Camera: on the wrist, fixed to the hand. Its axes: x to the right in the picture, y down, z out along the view.
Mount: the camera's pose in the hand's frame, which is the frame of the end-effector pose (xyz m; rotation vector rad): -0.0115 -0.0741 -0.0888 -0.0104 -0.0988 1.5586
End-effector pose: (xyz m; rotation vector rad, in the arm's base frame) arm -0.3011 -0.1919 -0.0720 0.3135 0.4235 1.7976
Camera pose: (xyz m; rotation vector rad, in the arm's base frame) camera -0.2715 -0.1967 -0.1843 -0.7490 -0.0136 -2.8163
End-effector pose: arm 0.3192 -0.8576 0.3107 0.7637 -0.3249 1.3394
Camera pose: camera 0.3685 -0.8103 0.2167 0.4952 -1.1396 2.7259
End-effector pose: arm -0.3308 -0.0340 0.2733 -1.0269 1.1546 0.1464
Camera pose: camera -0.3538 -0.1360 0.3240 0.0889 1.6178 1.3930
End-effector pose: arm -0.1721 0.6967 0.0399 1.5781 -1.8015 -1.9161
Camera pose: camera -0.0645 0.6653 0.0090 -0.1864 -1.9283 -1.0995
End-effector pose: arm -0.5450 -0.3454 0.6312 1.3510 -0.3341 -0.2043
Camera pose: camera -0.5211 -0.2756 0.5414 0.7535 -1.3402 1.0200
